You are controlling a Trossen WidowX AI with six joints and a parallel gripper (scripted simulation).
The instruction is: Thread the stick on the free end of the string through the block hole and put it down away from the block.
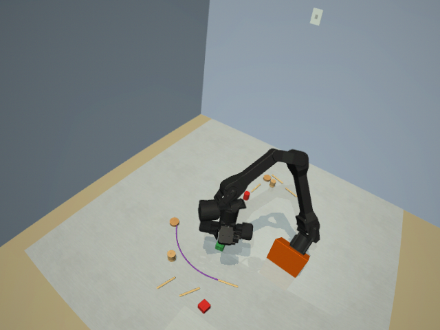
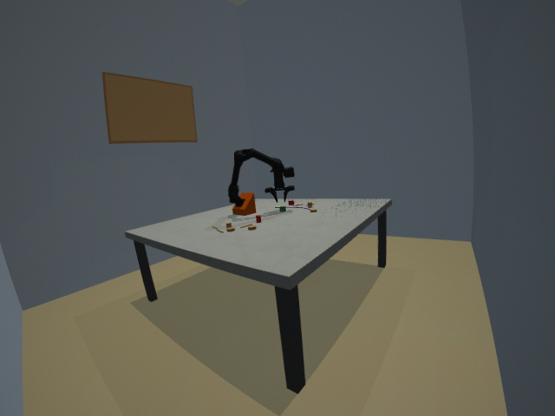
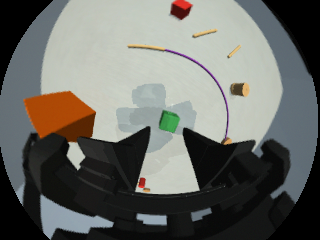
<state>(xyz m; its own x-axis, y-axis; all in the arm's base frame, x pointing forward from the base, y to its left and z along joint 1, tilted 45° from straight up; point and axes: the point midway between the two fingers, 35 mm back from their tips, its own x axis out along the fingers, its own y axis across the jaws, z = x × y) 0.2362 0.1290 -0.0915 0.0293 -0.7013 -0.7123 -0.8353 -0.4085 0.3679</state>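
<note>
Now: the green block 5 cm below my gripper tip and 1 cm ahead of it. The rest, counted from my gripper tip: red cube: 22 cm to the left, 12 cm behind, 5 cm below; then thin wooden stick: 10 cm to the left, 10 cm behind, 6 cm below; then red cylinder: 28 cm to the right, 10 cm ahead, 4 cm below.
</note>
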